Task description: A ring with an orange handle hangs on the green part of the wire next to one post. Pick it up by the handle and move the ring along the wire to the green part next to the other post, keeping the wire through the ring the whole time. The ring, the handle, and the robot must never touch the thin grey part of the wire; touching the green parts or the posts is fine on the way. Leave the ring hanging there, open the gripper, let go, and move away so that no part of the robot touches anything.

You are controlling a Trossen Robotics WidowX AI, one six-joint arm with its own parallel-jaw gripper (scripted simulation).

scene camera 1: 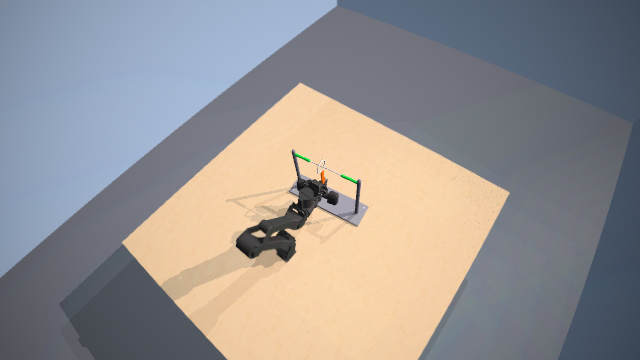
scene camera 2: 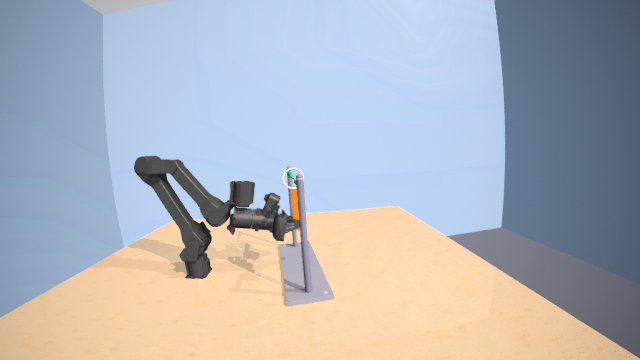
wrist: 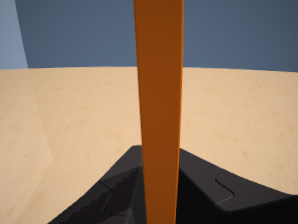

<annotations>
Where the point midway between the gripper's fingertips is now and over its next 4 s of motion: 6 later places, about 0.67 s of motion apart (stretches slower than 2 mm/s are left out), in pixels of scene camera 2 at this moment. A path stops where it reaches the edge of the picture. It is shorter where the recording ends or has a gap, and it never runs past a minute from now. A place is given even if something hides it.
The gripper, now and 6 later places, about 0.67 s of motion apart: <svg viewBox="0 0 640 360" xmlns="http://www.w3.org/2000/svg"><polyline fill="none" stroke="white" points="306,223 304,220 304,219 303,217 300,219 298,222 289,220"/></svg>
</annotations>
